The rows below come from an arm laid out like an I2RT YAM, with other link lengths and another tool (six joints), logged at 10 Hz.
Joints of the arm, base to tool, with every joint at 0 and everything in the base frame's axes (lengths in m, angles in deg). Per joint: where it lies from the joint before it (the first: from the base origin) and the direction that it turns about. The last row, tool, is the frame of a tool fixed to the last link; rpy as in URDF.
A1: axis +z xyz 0 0 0.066
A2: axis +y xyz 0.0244 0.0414 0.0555
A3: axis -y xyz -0.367 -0.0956 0
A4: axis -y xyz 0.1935 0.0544 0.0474
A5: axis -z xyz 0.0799 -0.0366 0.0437
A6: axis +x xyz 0.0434 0 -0.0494
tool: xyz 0.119 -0.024 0.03 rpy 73.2 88.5 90
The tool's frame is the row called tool.
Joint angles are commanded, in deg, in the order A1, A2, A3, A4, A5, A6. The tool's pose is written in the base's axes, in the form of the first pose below.
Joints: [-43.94, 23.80, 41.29, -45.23, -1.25, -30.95]
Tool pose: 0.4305 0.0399 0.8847 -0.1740 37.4 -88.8 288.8
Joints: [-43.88, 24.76, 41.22, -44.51, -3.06, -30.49]
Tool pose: 0.4372 0.0339 0.8845 -0.1596 43.6 -87.9 290.1
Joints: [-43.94, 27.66, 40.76, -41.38, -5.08, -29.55]
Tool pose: 0.4463 0.0312 0.8828 -0.1430 56.6 -93.5 295.5
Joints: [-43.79, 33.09, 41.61, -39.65, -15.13, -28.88]
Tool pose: 0.4666 -0.0091 0.8823 -0.0620 87.8 -84.6 301.7
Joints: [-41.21, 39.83, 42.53, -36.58, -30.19, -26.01]
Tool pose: 0.5011 -0.0714 0.8593 0.0729 128.6 -62.1 314.3
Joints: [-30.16, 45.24, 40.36, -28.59, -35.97, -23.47]
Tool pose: 0.5059 -0.1617 0.8302 0.1695 165.0 -37.1 319.2
